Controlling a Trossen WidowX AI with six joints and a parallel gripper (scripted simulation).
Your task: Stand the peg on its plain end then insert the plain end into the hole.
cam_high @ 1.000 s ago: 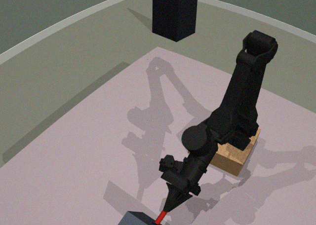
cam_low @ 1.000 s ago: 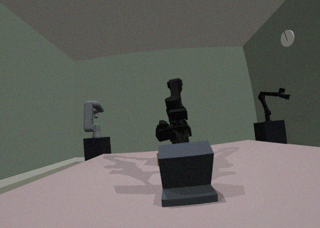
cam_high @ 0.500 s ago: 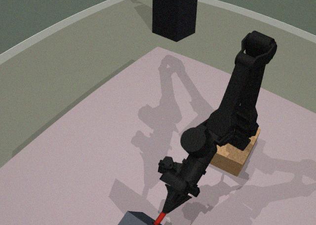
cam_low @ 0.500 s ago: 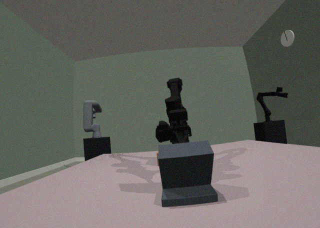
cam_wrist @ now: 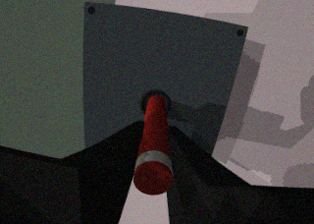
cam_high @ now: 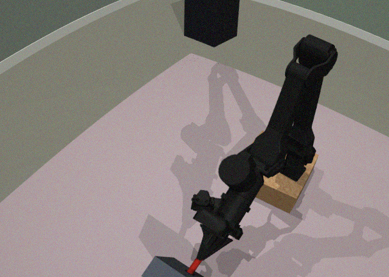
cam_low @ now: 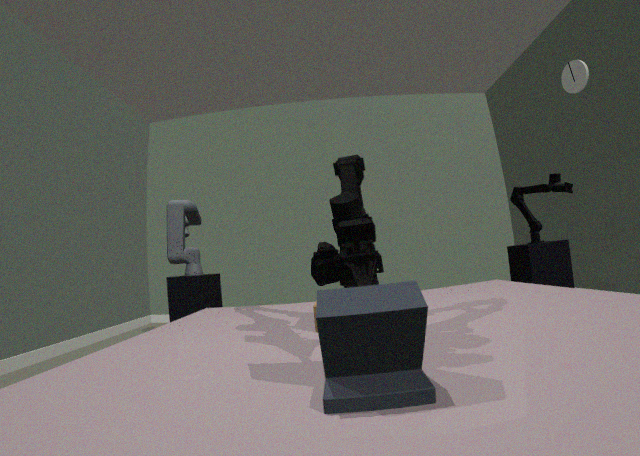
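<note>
Now: the sloped panel 6 cm ahead of my gripper tip and 3 cm below it. From my gripper tip the other things lie so: red peg (1 cm behind, 1 cm above).
</note>
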